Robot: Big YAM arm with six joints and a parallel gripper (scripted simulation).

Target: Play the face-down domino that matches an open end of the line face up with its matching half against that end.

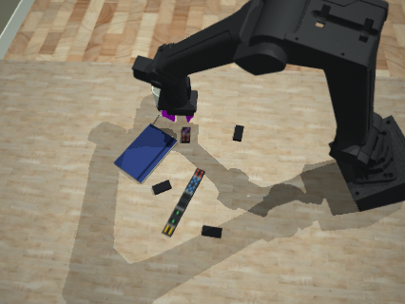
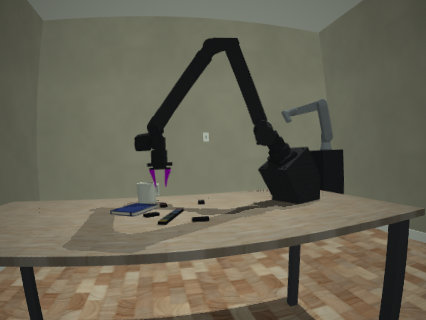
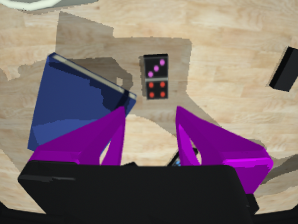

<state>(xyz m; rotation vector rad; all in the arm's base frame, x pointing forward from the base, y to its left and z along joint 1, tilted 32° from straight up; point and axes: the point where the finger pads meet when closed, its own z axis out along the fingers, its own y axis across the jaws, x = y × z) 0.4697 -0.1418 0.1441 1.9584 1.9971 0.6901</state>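
My hand is 8 cm above the black domino and 1 cm past it. The rest, counted from my hand: white mug (11 cm to the right, 7 cm ahead, 5 cm below); then blue book (10 cm ahead, 8 cm to the left, 8 cm below).
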